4 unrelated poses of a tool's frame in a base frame.
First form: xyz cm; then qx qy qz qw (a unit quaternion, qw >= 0).
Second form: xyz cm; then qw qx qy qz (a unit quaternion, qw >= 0). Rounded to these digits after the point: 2 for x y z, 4 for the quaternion.
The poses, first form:
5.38 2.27 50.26 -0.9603 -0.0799 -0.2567 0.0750
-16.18 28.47 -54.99 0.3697 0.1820 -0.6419 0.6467
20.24 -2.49 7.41 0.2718 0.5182 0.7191 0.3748
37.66 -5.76 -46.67 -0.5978 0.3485 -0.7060 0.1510
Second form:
5.38 2.27 50.26 0.0750 -0.9603 -0.0799 -0.2567
-16.18 28.47 -54.99 0.6467 0.3697 0.1820 -0.6419
20.24 -2.49 7.41 0.3748 0.2718 0.5182 0.7191
37.66 -5.76 -46.67 0.1510 -0.5978 0.3485 -0.7060

